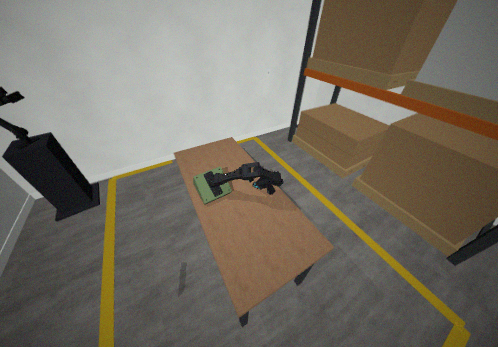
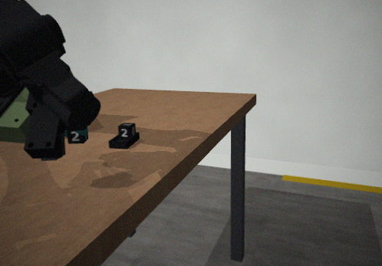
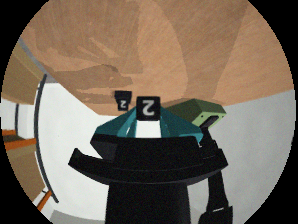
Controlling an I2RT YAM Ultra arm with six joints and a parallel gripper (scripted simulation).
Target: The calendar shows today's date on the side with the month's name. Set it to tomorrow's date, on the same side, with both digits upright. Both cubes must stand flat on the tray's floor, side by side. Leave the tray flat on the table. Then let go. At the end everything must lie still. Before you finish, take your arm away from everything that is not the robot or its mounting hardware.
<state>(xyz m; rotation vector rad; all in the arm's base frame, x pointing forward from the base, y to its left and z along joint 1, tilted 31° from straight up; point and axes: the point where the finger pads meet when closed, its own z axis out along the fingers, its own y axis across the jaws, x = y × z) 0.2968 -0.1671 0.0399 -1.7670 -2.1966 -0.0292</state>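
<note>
Now: the black tray 14 cm to the left of my hand, 6 cm below it and 3 cm ahead of it. Round my hand: black cube (1 cm to the left, 1 cm below).
</note>
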